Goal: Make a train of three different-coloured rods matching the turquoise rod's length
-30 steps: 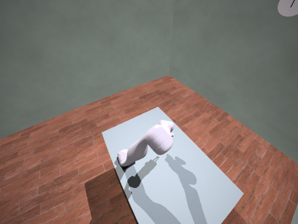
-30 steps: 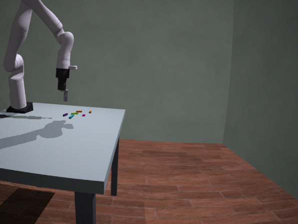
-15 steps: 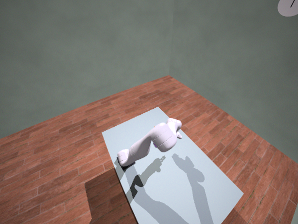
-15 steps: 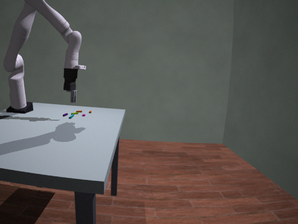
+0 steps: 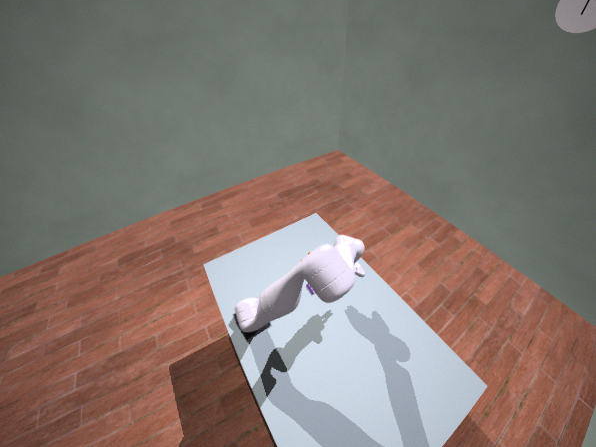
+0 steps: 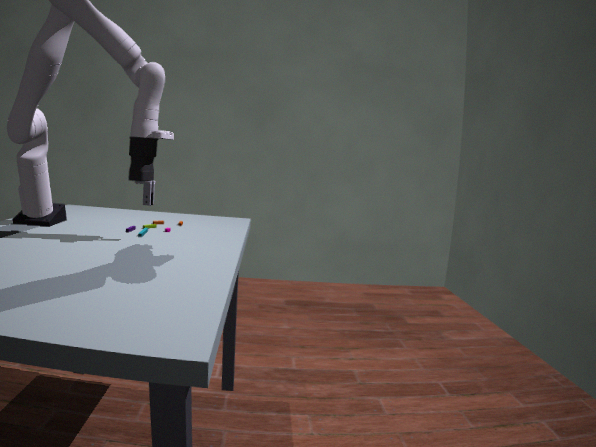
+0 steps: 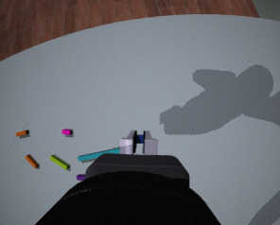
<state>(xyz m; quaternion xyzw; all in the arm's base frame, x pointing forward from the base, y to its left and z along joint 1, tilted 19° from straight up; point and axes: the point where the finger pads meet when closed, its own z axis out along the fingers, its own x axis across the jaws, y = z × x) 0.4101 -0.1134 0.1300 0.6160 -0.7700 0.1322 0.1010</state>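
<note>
My gripper is now 170 mm to the right of the magenta rod, 110 mm above it and 20 mm short of it. Round my hand: turquoise rod 110 mm below, 100 mm to the left, 40 mm behind; then blue rod 10 mm below; then purple rod 140 mm to the left, 110 mm below, 90 mm behind.
</note>
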